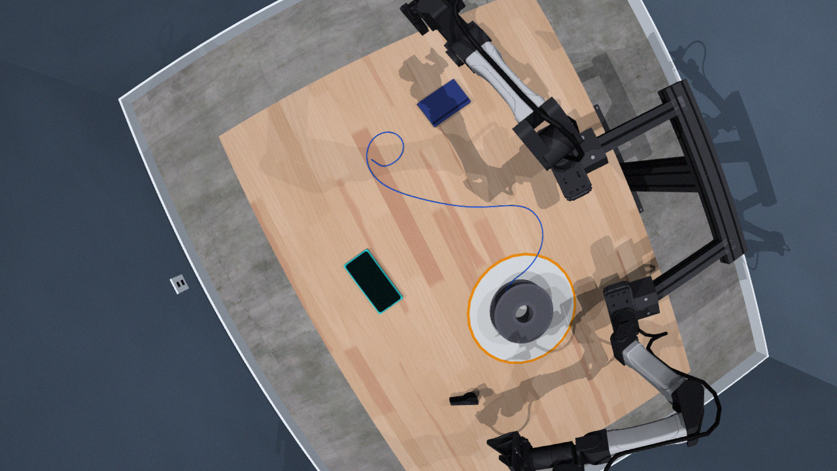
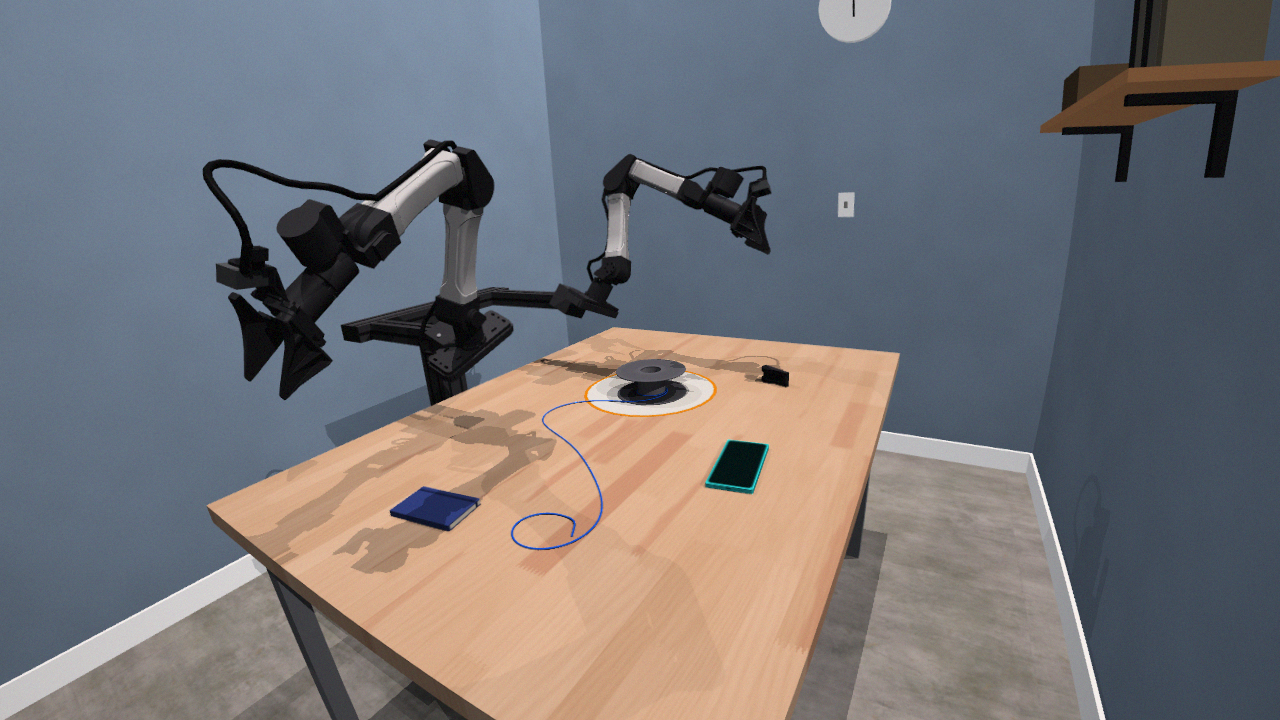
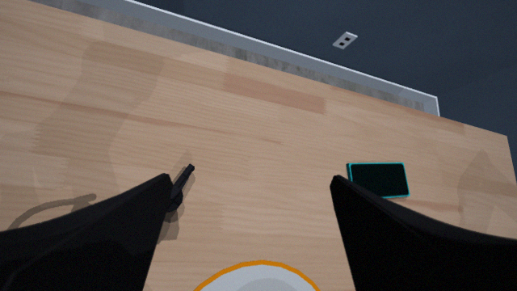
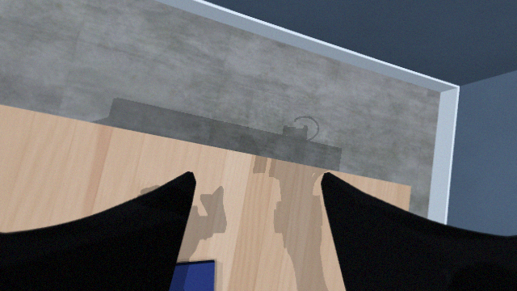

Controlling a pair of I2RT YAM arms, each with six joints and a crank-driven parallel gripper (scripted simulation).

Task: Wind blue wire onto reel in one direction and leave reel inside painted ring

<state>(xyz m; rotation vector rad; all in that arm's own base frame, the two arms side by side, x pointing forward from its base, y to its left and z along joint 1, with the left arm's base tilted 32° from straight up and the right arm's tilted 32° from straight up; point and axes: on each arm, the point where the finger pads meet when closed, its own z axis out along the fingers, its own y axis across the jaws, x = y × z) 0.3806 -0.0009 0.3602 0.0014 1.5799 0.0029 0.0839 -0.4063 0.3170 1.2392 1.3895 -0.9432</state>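
Observation:
Now: left hand 340 mm above the dark grey reel, 250 mm past it and 190 mm to the left of it. Also, from my left hand: orange painted ring (370 mm below, 260 mm behind, 170 mm to the right); then black clip-like object (350 mm below, 30 mm ahead).

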